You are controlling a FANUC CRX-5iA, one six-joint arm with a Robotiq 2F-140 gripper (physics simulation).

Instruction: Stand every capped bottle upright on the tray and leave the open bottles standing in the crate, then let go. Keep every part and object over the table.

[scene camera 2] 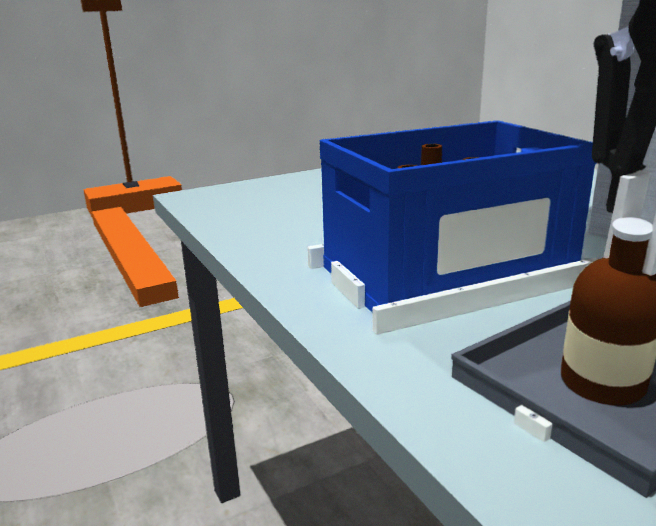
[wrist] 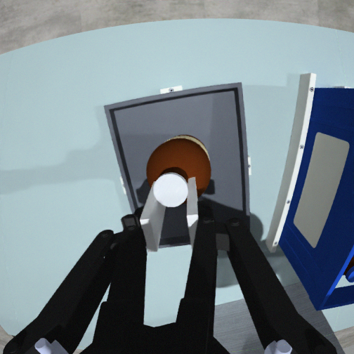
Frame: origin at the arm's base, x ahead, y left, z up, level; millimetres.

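Seen in the pictures: gripper, fingertip midpoint: (scene camera 2: 637, 262).
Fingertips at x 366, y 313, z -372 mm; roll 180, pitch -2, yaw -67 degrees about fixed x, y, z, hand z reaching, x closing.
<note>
A point is followed by its place in that frame.
A brown bottle with a white cap and cream label (scene camera 2: 610, 350) @(x 396, y 340, z -436 mm) (wrist: 175, 155) stands upright over the tray, its base at the floor of the tray; any small gap under it cannot be told. My gripper (scene camera 2: 634, 249) @(x 366, y 313, z -372 mm) (wrist: 176, 192) is shut on its neck, just below the cap, with one pale fingertip on each side. The dark grey tray (scene camera 2: 509, 381) @(x 452, y 285, z -494 mm) (wrist: 135, 117) lies on the table. The blue crate (scene camera 2: 355, 224) @(x 549, y 71, z -405 mm) (wrist: 301, 260) stands beside it. In the scene view, a brown open bottle neck (scene camera 2: 431, 154) @(x 436, y 3, z -345 mm) rises inside the crate, with tops of others lower; the crate's walls hide the rest.
White rails and blocks (scene camera 2: 470, 293) @(x 432, y 141, z -475 mm) (wrist: 295, 170) edge the crate, and small white blocks (scene camera 2: 532, 422) @(x 465, y 352, z -487 mm) (wrist: 171, 90) edge the tray. The light blue table (scene camera 2: 262, 241) @(x 648, y -151, z -499 mm) (wrist: 55, 100) has its edge left of the crate. An orange stand (scene camera 2: 134, 252) is on the floor beyond.
</note>
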